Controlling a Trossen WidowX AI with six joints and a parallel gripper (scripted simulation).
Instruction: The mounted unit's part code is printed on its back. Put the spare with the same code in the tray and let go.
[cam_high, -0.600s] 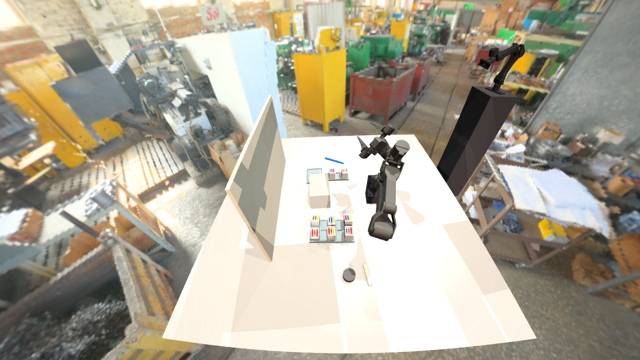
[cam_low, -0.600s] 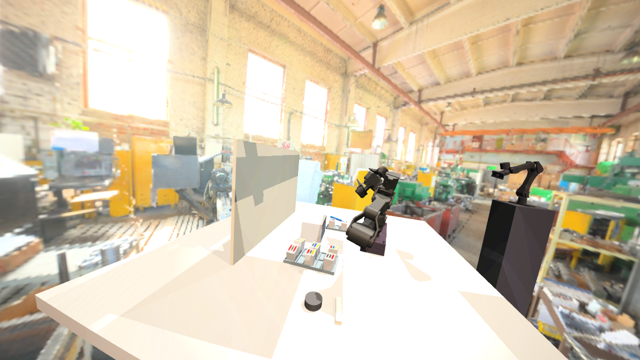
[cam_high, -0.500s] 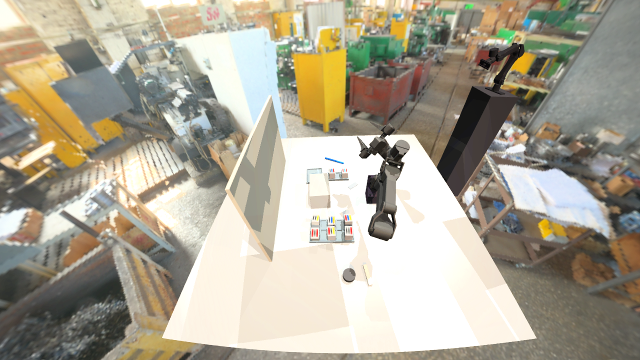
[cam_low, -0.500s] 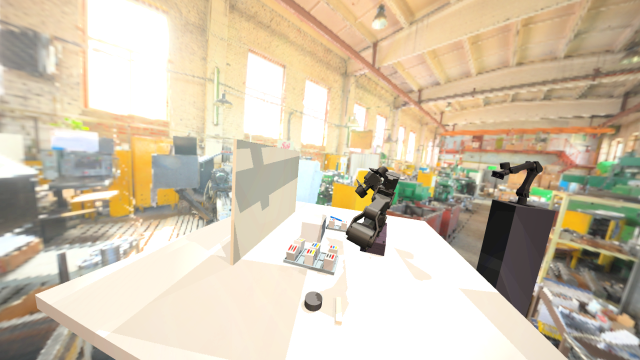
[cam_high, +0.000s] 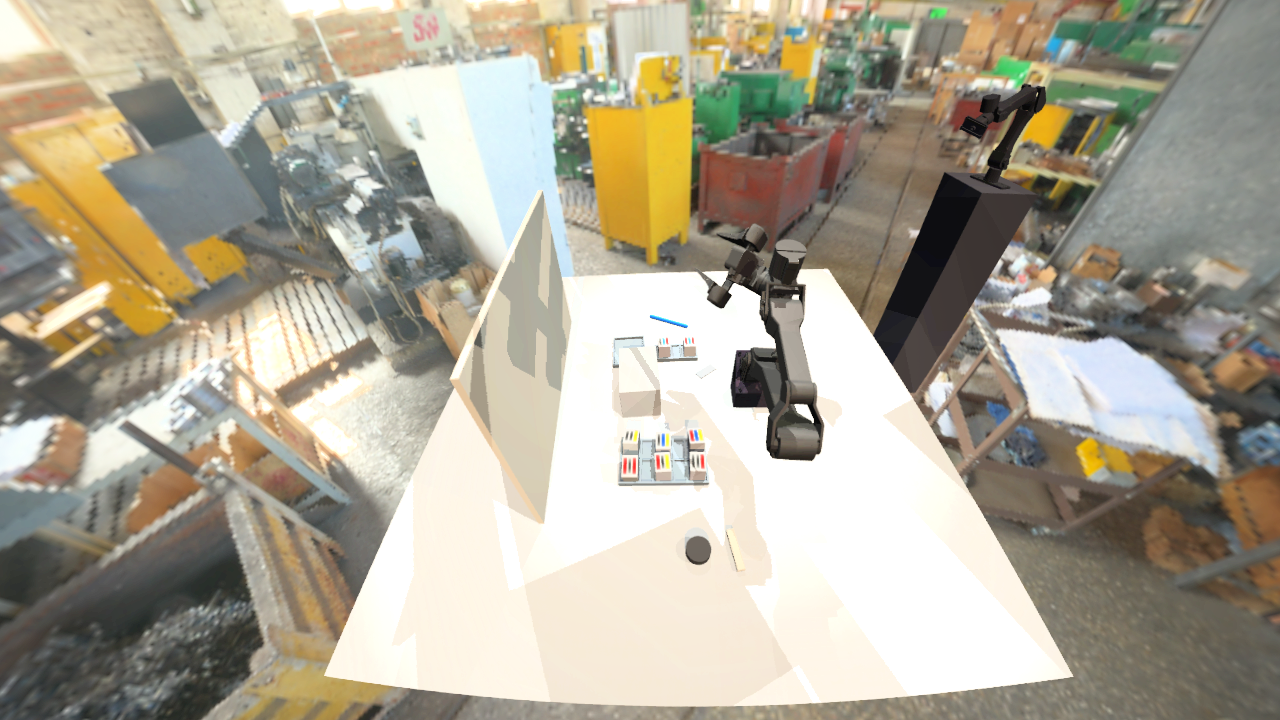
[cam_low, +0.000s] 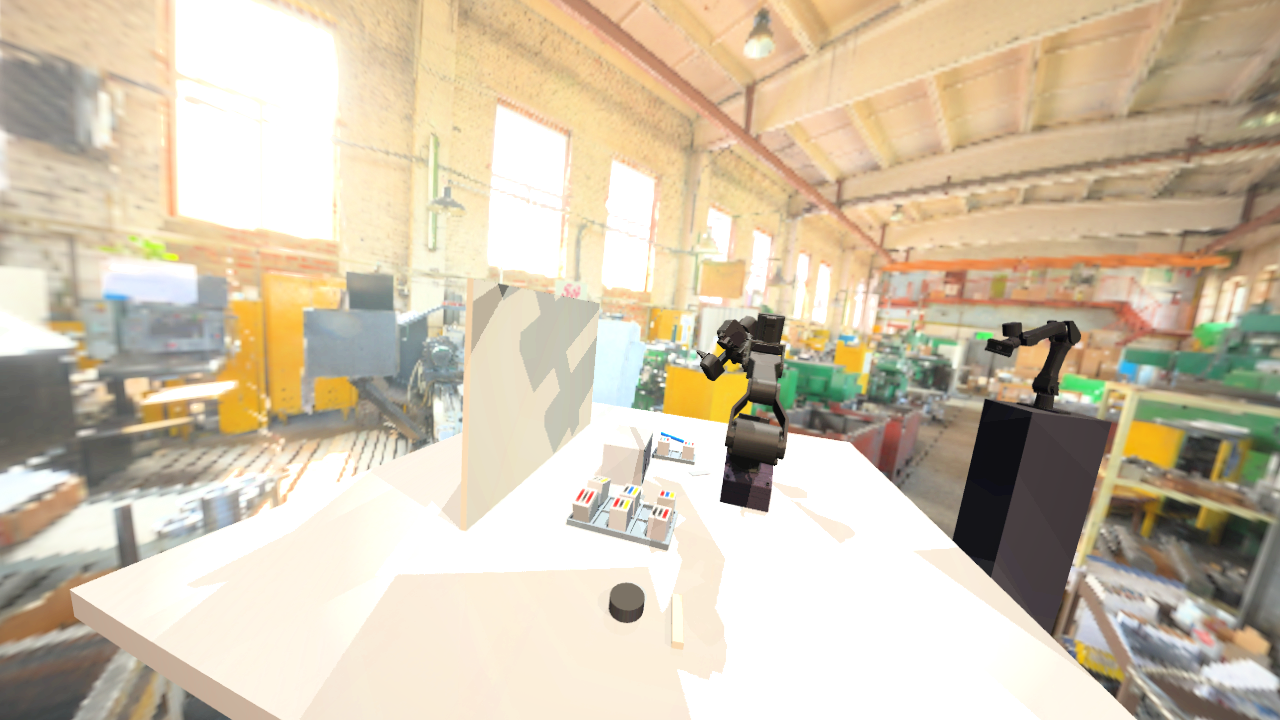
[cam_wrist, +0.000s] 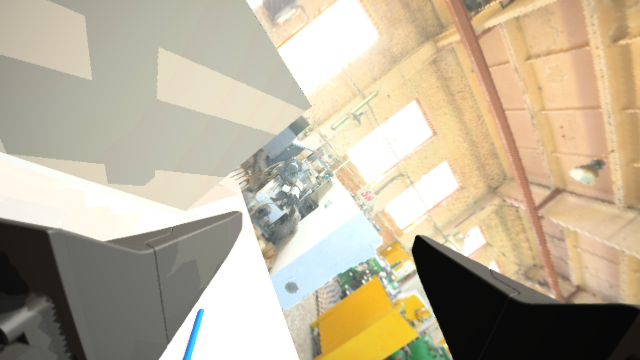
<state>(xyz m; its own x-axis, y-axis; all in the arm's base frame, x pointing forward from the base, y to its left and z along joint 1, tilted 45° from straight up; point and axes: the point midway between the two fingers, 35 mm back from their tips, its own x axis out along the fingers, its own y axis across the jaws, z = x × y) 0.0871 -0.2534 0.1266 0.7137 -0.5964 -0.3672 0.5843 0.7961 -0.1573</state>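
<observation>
Now: the beige spare block 33 cm below my gripper tip, 28 cm to the left of it and 11 cm ahead of it. The rest, counted from my gripper tip: mounted unit: 32 cm below, 17 cm ahead, 10 cm to the left; then pale blue glassy tray: 36 cm below, 21 cm ahead, 7 cm to the right; then holder: 36 cm below, 6 cm to the right, 6 cm ahead.
</observation>
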